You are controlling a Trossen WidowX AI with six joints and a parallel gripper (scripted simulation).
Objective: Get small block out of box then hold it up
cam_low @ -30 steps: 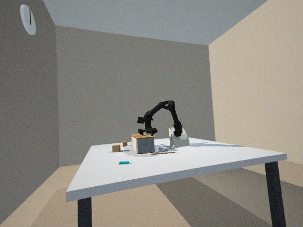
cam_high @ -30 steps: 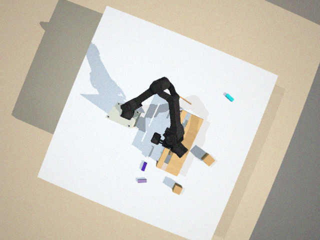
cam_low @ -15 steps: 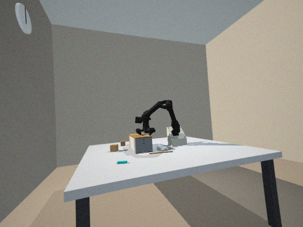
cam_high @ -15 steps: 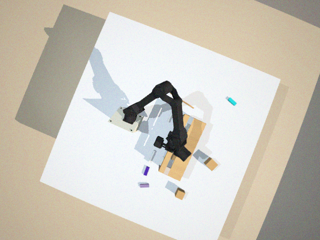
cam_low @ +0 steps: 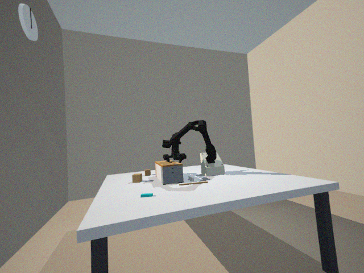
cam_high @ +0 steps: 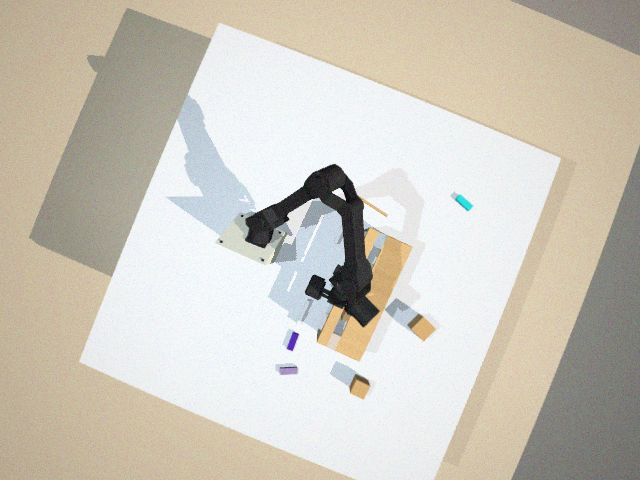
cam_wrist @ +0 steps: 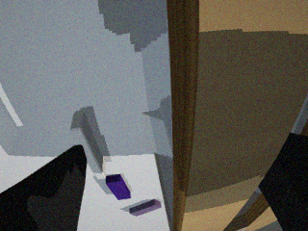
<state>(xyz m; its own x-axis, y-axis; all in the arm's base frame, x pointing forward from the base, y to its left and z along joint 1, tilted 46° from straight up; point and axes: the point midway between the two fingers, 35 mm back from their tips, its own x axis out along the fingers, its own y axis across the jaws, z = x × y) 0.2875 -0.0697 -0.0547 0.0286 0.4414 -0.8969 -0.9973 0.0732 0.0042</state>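
Now: gripper tip 60 mm short of the tan block and 20 mm to the left of it. Round my gripper tip: purple block: 190 mm to the right, 80 mm below, 70 mm behind; box: 60 mm to the left, 40 mm ahead, 30 mm below; thin wooden stick: 350 mm to the left, 80 mm below, 20 mm behind.
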